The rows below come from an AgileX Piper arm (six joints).
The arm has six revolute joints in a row. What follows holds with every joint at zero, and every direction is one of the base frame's. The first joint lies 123.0 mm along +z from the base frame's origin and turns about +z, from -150.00 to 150.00 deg. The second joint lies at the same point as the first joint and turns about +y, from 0.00 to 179.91 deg. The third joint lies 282.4 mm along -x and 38.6 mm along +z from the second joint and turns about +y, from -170.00 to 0.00 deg. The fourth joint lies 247.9 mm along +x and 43.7 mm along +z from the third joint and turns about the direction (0.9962, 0, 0.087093), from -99.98 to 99.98 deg. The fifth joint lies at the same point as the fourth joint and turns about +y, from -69.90 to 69.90 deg. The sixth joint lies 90.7 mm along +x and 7.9 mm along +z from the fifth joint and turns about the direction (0.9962, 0, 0.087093), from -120.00 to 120.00 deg. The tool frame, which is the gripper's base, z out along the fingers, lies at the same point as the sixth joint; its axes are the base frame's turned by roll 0.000, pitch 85.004 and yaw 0.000 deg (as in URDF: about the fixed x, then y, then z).
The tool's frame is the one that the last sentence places.
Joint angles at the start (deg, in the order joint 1, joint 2, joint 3, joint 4, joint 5, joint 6): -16.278 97.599 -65.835 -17.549 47.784 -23.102
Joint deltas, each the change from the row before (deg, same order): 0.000 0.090 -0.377 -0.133 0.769 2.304; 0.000 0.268 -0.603 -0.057 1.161 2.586; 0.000 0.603 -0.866 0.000 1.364 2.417; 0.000 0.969 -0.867 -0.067 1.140 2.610; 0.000 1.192 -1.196 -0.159 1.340 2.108; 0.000 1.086 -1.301 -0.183 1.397 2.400; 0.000 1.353 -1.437 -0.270 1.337 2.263; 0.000 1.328 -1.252 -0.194 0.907 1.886
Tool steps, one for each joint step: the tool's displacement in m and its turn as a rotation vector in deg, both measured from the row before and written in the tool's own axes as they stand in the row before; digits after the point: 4 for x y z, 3 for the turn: 0.0000 -0.0007 -0.0007 -0.040 0.518 2.280; -0.0003 -0.0009 -0.0005 -0.178 0.830 2.626; -0.0012 -0.0010 0.0006 -0.277 1.080 2.479; -0.0018 -0.0007 0.0028 -0.277 1.206 2.544; -0.0028 -0.0011 0.0029 -0.156 1.333 2.013; -0.0030 -0.0014 0.0019 -0.020 1.207 2.347; -0.0039 -0.0013 0.0030 0.071 1.278 2.132; -0.0040 -0.0007 0.0036 0.055 0.989 1.759
